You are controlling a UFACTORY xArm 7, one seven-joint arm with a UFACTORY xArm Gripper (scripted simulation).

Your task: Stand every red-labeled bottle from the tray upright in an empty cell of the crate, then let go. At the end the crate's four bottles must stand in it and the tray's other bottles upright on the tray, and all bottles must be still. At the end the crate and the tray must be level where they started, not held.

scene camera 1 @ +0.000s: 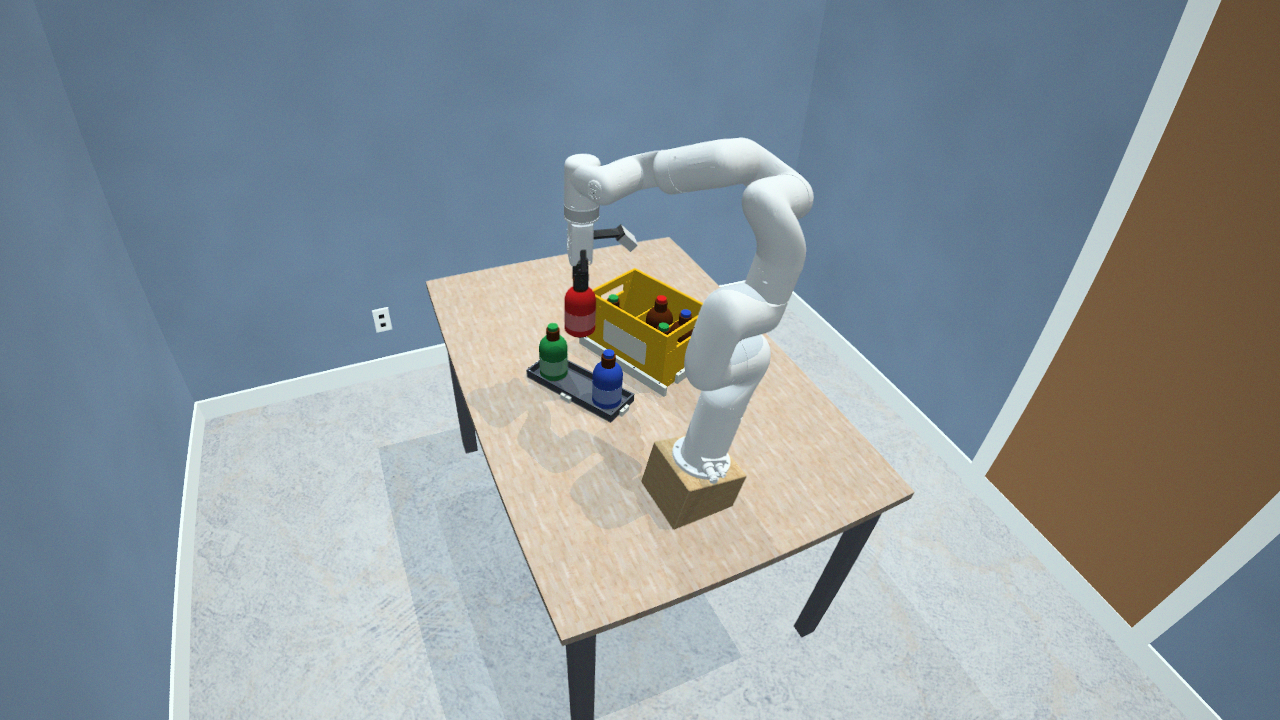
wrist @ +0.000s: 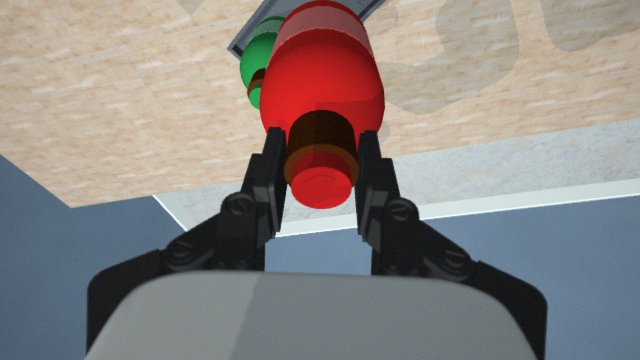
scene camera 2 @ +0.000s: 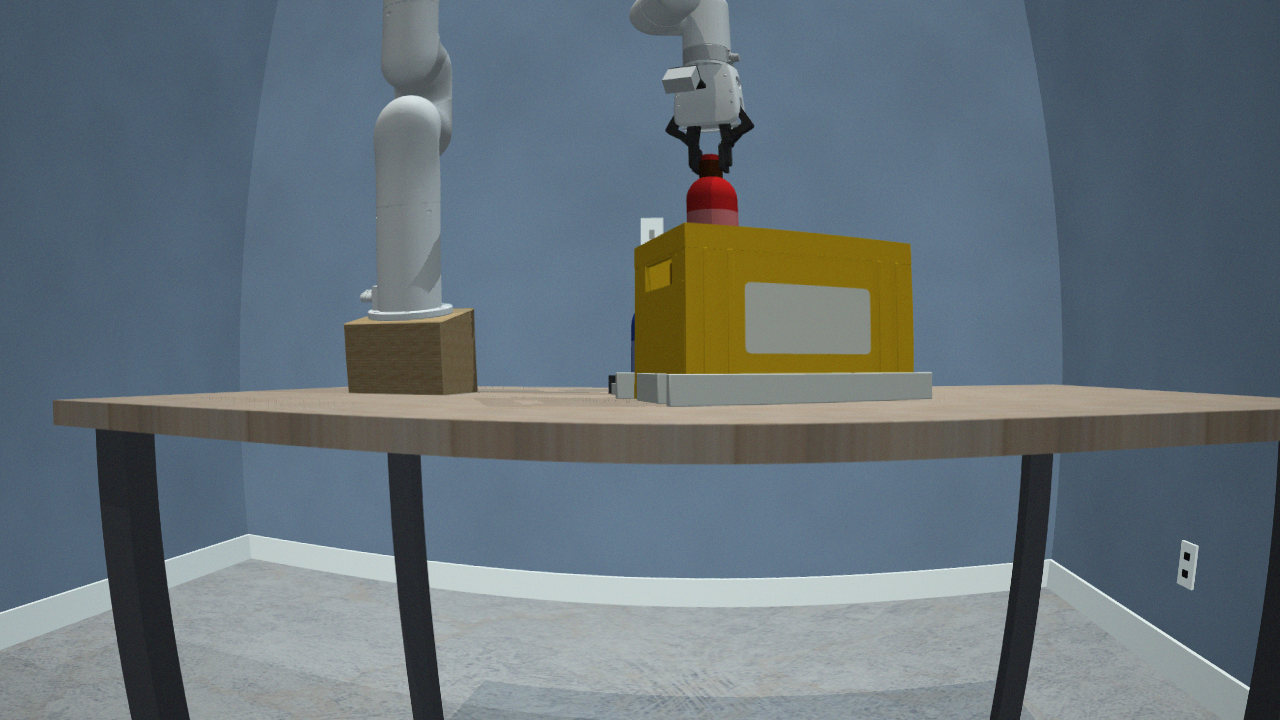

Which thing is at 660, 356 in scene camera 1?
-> A yellow crate.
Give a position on a red-labeled bottle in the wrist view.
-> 322, 85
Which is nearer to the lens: the red-labeled bottle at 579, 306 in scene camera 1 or the dark tray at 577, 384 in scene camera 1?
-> The red-labeled bottle.
